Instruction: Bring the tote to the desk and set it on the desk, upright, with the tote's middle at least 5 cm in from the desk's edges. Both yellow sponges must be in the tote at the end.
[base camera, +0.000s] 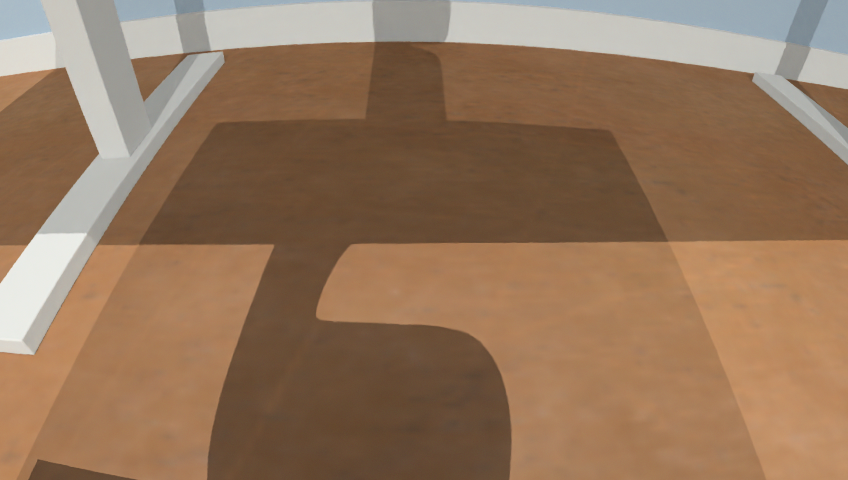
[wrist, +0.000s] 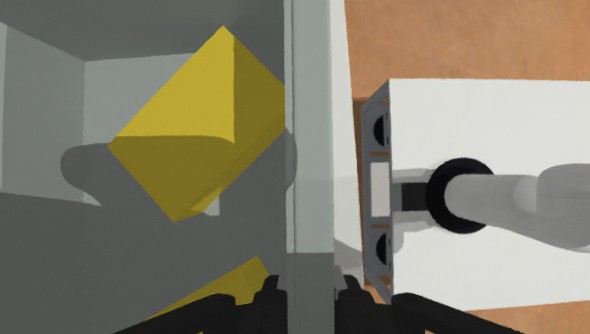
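Seen in the pictures: gripper, between the fingertips: (wrist: 310, 284); arm's base, origin of its link: (wrist: 465, 195).
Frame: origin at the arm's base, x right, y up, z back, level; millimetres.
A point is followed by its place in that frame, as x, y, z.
Note:
The grey tote (wrist: 311, 125) {74, 561, -354} fills the left of the wrist view, upright. One yellow sponge (wrist: 175, 110) {95, 482, -428} lies slanted inside it. The second yellow sponge (wrist: 235, 282) {-4, 485, -394} lies inside lower down, partly hidden by the finger. My gripper (wrist: 310, 284) {2, 508, -353} is shut on the tote's wall nearest the base. A white strip of the desk top (wrist: 345, 150) {79, 323, -304} shows below and beside that wall, so this side of the tote is over the desk near its front edge. Whether the tote rests on the desk or hangs above it cannot be told. The tote's far side is cut off.
The white mobile base (wrist: 500, 115) {170, -14, 95} with the arm's root is at the right, close to the desk edge. In the base camera view, a desk leg (base camera: 98, 77) {-416, -249, -612} stands at the left and a desk foot (base camera: 797, 104) at the right. A white skirting board (base camera: 535, 26) {220, -350, -1097} runs behind.

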